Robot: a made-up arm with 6 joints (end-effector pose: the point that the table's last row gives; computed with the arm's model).
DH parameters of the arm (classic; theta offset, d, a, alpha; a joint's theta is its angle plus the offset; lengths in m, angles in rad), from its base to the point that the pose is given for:
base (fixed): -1.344 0 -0.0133 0
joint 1: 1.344 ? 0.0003 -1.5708
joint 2: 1.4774 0 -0.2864 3.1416
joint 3: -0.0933 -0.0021 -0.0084 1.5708
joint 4: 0 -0.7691 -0.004 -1.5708
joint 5: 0 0.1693 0.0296 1.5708
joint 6: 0.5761 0 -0.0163 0
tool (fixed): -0.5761 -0.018 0 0
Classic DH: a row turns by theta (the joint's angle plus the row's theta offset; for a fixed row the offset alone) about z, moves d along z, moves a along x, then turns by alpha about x.
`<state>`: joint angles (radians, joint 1 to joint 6).
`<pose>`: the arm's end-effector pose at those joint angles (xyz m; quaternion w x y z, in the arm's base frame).
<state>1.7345 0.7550 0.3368 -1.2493 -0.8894 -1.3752</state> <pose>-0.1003 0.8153 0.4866 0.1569 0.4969 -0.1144 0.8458</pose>
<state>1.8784 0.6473 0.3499 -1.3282 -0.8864 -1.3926</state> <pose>-0.2357 0.8130 0.5812 0.0961 0.5522 -0.1160 0.8200</pose>
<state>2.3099 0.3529 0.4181 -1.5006 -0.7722 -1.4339</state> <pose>-0.5856 0.6352 0.8802 0.0604 -0.6987 0.1037 -0.7053</pose>
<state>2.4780 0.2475 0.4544 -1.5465 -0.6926 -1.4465</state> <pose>-0.6725 0.5112 0.9985 0.1021 -0.7506 0.0900 -0.6466</pose>
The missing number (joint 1, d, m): 0.7272
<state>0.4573 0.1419 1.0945 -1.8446 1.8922 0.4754</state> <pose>0.5183 0.2887 1.5660 0.8383 -0.4877 -0.2430 0.0197</pose>
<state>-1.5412 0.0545 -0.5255 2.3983 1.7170 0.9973</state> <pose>0.1503 -0.6885 0.6549 0.8180 0.4213 -0.2404 -0.3092</pose>
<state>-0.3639 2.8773 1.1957 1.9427 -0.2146 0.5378</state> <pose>0.1728 -0.0133 -0.3359 0.8698 -0.1009 0.0012 -0.4830</pose>
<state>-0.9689 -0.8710 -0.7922 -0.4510 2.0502 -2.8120</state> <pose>0.1677 -0.5508 0.9167 0.3238 0.6019 0.7194 0.1236</pose>
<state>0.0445 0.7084 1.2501 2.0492 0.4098 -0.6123</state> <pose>0.7536 0.1261 1.5058 0.4962 0.6756 -0.4488 -0.3096</pose>
